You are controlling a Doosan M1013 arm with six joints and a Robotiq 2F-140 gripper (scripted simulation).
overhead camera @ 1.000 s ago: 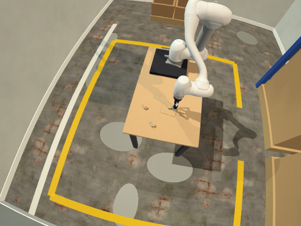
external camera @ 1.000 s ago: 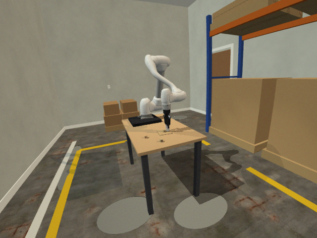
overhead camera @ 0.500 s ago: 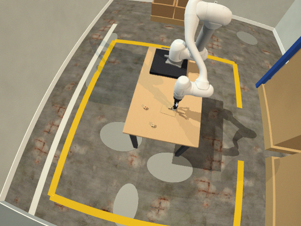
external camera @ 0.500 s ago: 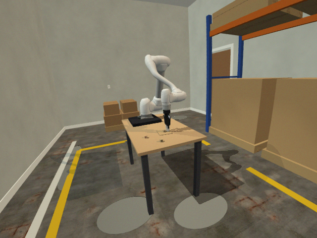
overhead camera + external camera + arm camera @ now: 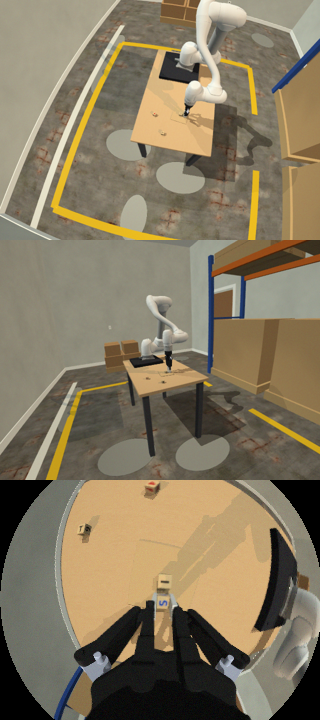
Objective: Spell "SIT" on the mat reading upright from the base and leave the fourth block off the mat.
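Now: hand 10 mm short of the tan mat, 40 mm to the left of it and 40 mm above it. Also, from my hand: tan block (230 mm ahead, 120 mm to the right, 30 mm below).
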